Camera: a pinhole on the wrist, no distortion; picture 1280 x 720 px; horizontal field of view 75.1 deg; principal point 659.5 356.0 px. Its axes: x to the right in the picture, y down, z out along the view. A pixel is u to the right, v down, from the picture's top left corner.
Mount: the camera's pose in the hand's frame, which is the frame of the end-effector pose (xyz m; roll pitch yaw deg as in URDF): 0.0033 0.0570 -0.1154 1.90 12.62 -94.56
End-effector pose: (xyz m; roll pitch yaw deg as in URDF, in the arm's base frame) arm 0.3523 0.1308 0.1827 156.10 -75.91 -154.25
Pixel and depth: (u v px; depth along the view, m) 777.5 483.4 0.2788
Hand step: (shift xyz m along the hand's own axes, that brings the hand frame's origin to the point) 0.0287 -0.0451 0.1493
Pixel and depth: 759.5 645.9 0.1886
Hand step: 0.0574 -0.0113 0.0657
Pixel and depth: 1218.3 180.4 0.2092
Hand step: -0.0621 -0.1207 0.0565
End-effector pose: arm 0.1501 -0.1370 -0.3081 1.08 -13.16 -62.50
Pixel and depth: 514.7 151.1 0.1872
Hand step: -0.0495 0.0524 0.0728
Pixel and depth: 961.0 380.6 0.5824
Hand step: -0.0253 -0.2749 0.4071
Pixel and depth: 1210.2 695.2 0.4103
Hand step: 0.1280 -0.3097 0.2309
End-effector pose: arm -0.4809 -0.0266 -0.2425 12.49 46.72 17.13
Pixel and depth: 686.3 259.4 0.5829
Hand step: -0.0949 -0.0807 0.4468
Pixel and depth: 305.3 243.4 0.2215
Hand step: -0.0304 0.1036 0.1202
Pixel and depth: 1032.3 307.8 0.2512
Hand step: -0.0326 -0.1052 0.1046
